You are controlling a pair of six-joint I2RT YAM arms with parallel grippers.
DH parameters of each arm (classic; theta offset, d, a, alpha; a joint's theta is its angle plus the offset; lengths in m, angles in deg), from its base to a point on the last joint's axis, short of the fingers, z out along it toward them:
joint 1: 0 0.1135 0.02 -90
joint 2: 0 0 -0.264 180
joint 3: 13.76 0 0.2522 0
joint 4: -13.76 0 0.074 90
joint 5: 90 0 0 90
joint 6: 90 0.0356 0 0
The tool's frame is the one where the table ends.
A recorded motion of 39 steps. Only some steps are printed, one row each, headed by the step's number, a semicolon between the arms.
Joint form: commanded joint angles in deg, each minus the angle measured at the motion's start. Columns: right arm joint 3, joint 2, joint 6, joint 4, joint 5, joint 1; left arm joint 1, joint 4, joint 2, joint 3, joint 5, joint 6.
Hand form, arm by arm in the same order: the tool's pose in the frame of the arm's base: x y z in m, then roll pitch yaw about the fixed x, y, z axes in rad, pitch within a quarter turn. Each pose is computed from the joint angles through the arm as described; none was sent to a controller.
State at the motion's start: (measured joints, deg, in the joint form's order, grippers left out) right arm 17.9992 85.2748 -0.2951 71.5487 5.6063 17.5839; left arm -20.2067 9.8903 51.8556 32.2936 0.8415 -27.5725
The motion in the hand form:
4: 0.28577 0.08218 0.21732 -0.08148 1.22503 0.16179; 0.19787 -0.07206 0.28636 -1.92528 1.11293 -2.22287
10: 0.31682 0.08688 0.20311 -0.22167 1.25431 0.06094; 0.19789 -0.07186 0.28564 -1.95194 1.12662 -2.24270
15: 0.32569 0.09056 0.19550 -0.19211 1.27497 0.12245; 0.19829 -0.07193 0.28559 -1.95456 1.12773 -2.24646
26: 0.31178 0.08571 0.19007 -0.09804 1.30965 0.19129; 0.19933 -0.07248 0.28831 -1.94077 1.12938 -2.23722
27: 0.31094 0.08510 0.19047 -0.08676 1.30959 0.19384; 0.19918 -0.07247 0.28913 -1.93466 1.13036 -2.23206
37: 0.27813 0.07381 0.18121 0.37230 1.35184 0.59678; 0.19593 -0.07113 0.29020 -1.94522 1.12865 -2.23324
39: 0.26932 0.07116 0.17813 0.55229 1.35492 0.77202; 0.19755 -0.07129 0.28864 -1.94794 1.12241 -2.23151
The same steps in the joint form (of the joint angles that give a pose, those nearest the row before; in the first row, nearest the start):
4: 10.54 8.28 -2.07 13.22 -3.68 -1.31; -0.01 -2.09 -1.83 1.10 -2.05 2.58
10: 16.61 16.39 -3.32 13.20 -7.20 -2.42; -0.02 -2.44 -1.81 1.10 -2.44 3.48
15: 18.39 19.24 -2.09 13.23 -8.77 -2.38; 0.02 -2.40 -1.69 1.15 -2.34 3.58
26: 14.55 17.17 -0.80 13.23 -7.12 -2.38; 0.00 -2.33 -1.40 1.71 -2.17 3.59
27: 14.35 16.91 -0.76 13.20 -6.63 -2.39; -0.01 -2.33 -1.47 1.81 -2.16 3.60
37: 5.86 11.54 4.35 13.09 -2.85 -2.38; -0.06 -3.66 -2.49 1.84 -2.68 3.50
39: 3.63 10.04 6.27 12.66 -2.44 -2.38; 0.04 -3.24 -2.00 1.72 -2.77 3.16

